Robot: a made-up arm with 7 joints.
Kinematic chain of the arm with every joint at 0, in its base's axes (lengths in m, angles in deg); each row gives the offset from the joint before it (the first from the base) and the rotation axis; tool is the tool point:
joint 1: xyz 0 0 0.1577 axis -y
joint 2: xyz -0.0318 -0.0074 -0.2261 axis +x
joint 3: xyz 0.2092 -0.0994 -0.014 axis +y
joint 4: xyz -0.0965 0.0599 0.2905 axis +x
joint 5: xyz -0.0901 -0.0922 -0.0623 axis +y
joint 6: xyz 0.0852 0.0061 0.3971 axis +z
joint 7: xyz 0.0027 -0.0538 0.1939 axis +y
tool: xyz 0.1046 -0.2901 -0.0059
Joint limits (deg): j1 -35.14..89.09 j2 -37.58..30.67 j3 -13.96..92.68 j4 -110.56..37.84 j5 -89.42..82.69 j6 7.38..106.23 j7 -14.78..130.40
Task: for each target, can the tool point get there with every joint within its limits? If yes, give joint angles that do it. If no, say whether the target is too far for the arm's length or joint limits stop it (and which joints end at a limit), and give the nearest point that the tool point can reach.
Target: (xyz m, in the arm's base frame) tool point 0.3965 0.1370 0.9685
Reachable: yes | joints 61.51 -6.00 51.61 -56.09 5.89 50.87 81.71
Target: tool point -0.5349 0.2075 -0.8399
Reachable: no: joint limits stop it (at a limit: joint 3, joint 5, joint 6, joint 7) | nearest point -0.3855 0.1706 -0.5613 | short by 0.318 m
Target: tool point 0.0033 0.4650 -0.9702
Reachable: no: joint limits stop it (at a limit: joint 1, joint 2, joint 3, joint 4, joint 7) | nearest point 0.0845 0.3637 -0.7886 | short by 0.223 m
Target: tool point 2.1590 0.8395 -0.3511
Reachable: no: too far | nearest point 1.1109 0.3606 -0.1041 | short by 1.178 m
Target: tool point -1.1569 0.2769 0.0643
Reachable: no: joint limits stop it (at a limit: joint 3, joint 5, joint 6, joint 7) | nearest point -0.8060 0.2252 0.0926 | short by 0.356 m
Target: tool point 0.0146 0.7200 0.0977
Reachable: yes | joints 5.54 -31.06 12.58 -97.78 -46.58 57.04 84.25
